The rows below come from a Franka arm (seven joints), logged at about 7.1 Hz.
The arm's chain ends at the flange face. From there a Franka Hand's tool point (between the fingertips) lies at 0.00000 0.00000 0.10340 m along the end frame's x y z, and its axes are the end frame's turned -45 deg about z.
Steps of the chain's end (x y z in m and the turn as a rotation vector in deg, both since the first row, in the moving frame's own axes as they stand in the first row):
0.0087 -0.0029 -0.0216 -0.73 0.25 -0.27
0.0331 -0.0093 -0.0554 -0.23 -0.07 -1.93
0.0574 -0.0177 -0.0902 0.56 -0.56 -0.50
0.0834 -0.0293 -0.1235 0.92 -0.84 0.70
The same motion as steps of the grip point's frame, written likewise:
0.0076 0.0054 -0.0216 -0.69 -0.34 -0.27
0.0296 0.0170 -0.0554 -0.11 -0.21 -1.93
0.0531 0.0266 -0.0902 0.79 0.00 -0.50
0.0798 0.0360 -0.1235 1.24 0.06 0.70

